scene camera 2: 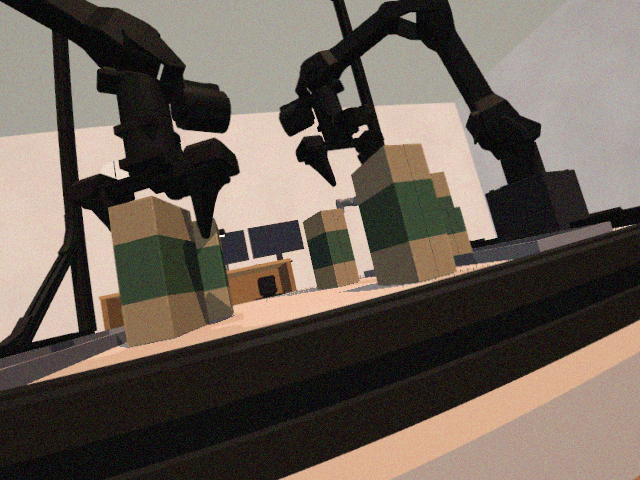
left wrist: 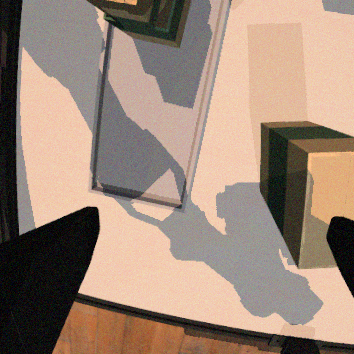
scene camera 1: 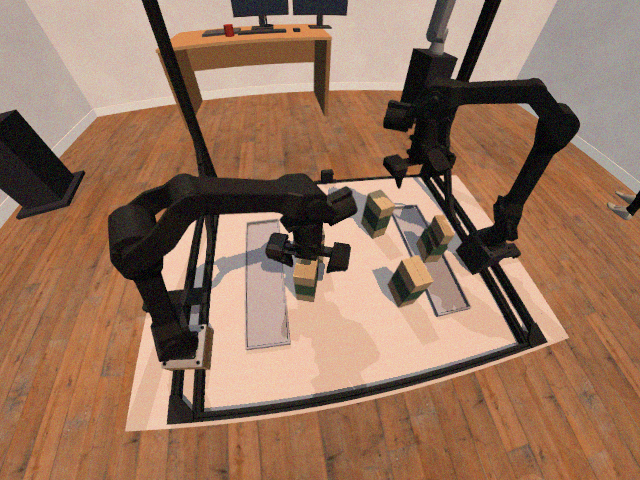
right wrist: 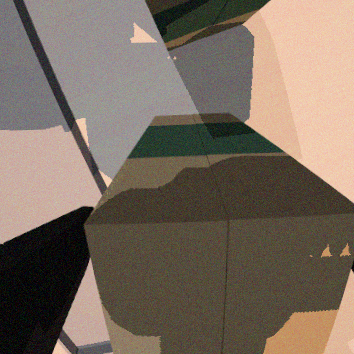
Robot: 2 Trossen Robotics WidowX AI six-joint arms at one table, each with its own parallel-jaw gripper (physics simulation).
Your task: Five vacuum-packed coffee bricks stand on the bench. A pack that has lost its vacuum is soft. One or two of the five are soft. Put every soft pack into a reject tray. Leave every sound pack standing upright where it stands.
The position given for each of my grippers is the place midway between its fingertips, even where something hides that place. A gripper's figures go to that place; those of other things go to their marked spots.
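My right gripper [scene camera 1: 309, 268] is 0.61 m from the lens. For my left gripper [scene camera 1: 412, 184] I find a distance of 0.73 m from the lens, while a coffee pack [scene camera 1: 432, 244] sits 0.75 m from the lens.
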